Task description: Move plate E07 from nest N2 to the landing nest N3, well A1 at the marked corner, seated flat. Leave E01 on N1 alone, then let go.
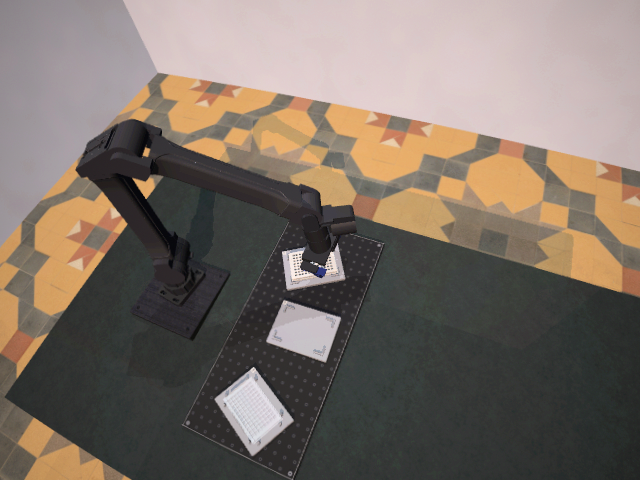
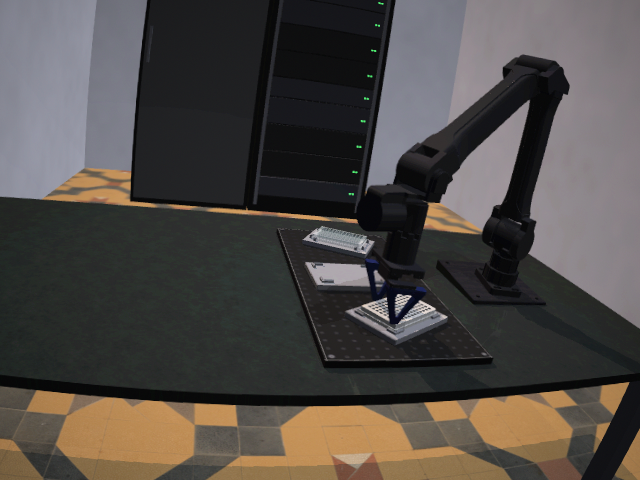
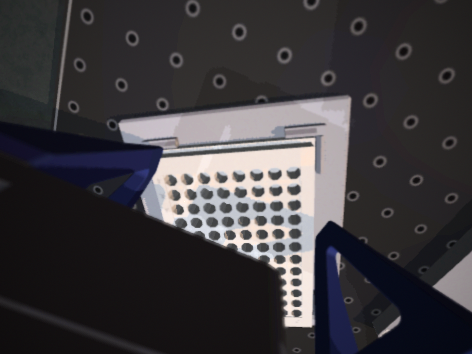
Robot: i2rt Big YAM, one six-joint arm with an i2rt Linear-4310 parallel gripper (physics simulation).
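A cream plate with dark wells (image 1: 297,263) (image 2: 422,312) (image 3: 240,200) lies on a white nest (image 1: 315,282) (image 2: 436,320) (image 3: 230,115), inside its corner brackets. My gripper (image 1: 316,263) (image 2: 386,310) (image 3: 244,195) is open and empty over it, with its blue fingertips on opposite sides of the plate. Whether they touch it cannot be told. The middle nest (image 1: 305,330) (image 2: 341,276) bears no plate. A clear plate (image 1: 252,408) (image 2: 341,236) lies on the far nest (image 1: 283,419) (image 2: 330,249). Plate and nest labels cannot be read. The hand hides part of the cream plate.
All three nests stand on a black perforated board (image 1: 305,384) (image 2: 343,351) (image 3: 400,130) on the dark green table (image 1: 465,361) (image 2: 155,310). The arm's base plate (image 1: 206,310) (image 2: 465,289) stands beside the board. A dark cabinet (image 2: 201,103) stands behind the table.
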